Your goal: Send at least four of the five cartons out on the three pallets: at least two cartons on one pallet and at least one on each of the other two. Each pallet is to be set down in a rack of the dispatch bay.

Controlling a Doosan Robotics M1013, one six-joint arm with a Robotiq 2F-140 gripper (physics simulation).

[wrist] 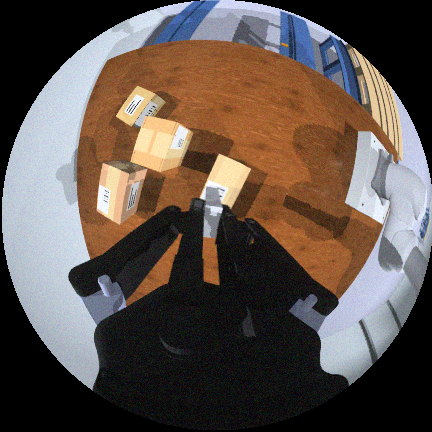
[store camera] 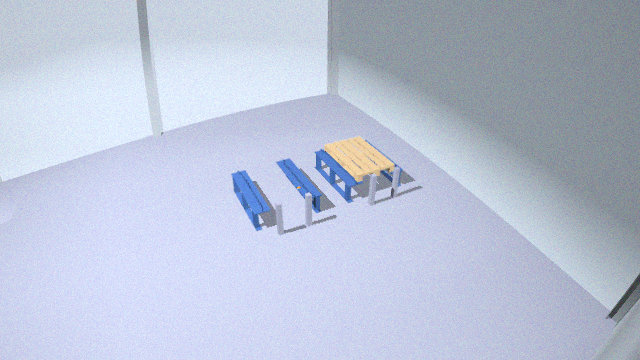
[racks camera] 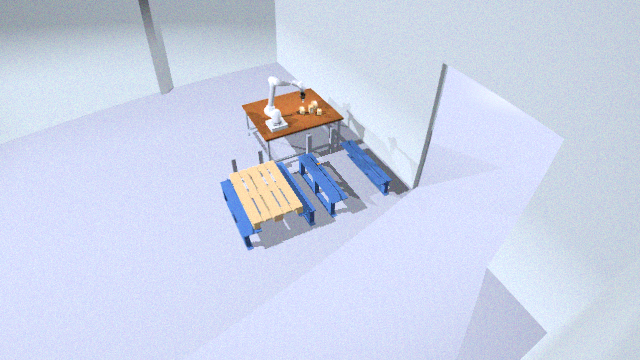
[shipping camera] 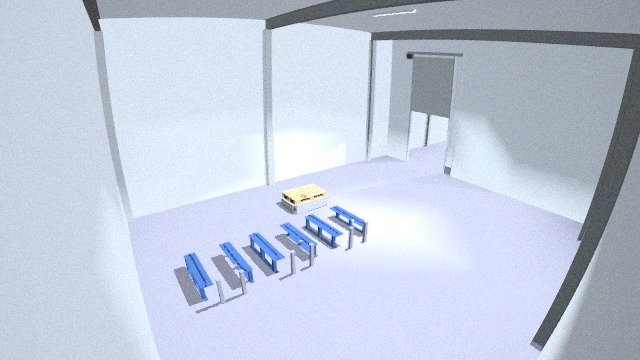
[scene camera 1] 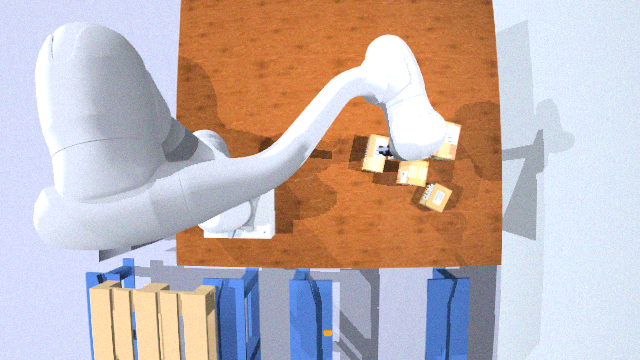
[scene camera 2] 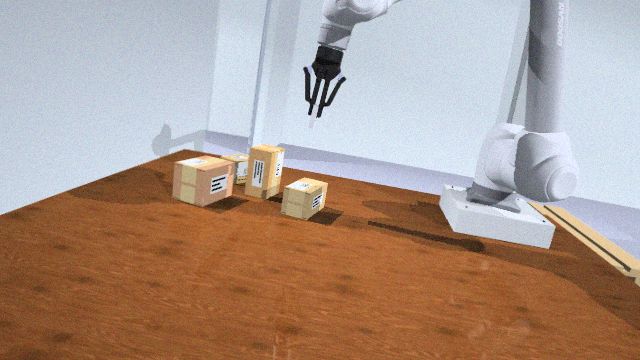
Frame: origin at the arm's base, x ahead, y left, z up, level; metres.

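Where they show: gripper, fingertip midpoint: point(wrist: 209, 197) point(racks camera: 303, 101) point(scene camera 1: 390, 155) point(scene camera 2: 311, 128); arm's base at its link origin: point(wrist: 382, 177) point(racks camera: 277, 123) point(scene camera 2: 491, 201).
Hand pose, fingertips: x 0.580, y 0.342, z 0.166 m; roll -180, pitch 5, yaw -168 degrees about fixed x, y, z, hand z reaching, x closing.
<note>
Each offset is from my fingertips to the top centre of the thing. Level surfaces: height alone.
My gripper point(scene camera 1: 384, 150) point(scene camera 2: 314, 116) point(wrist: 209, 197) is shut and empty, high above the table. Below stand four cartons: a small one @(dx -0.023, dy +0.023, dz -0.165 m) point(scene camera 1: 372, 162) point(scene camera 2: 302, 201) point(wrist: 231, 172), a tall one @(dx +0.146, dy -0.033, dz -0.093 m) point(scene camera 1: 418, 172) point(scene camera 2: 265, 172) point(wrist: 156, 144), a pinkish one @(dx +0.259, dy +0.139, dz -0.140 m) point(scene camera 1: 451, 135) point(scene camera 2: 200, 181) point(wrist: 120, 192) and another @(dx +0.286, dy -0.114, dz -0.165 m) point(scene camera 1: 437, 197) point(scene camera 2: 242, 170) point(wrist: 135, 105). In the shipping view, one pallet point(shipping camera: 316, 190) rides on a white vehicle point(shipping camera: 312, 204); a small blurred shape on it looks like a carton point(shipping camera: 304, 195). Bare pallets lie in racks in the racks view point(racks camera: 284, 185) and the store view point(store camera: 376, 154).
In the shipping view, three blue racks show no pallets; their rails point(shipping camera: 197, 272) point(shipping camera: 266, 251) point(shipping camera: 324, 230) stand behind grey posts. The vehicle is beside the far rack. Empty rack rails point(racks camera: 322, 177) point(racks camera: 367, 165) stand near the table @(dz -0.245 m) point(racks camera: 290, 127). Another empty rack point(store camera: 250, 192) shows in the store view.
</note>
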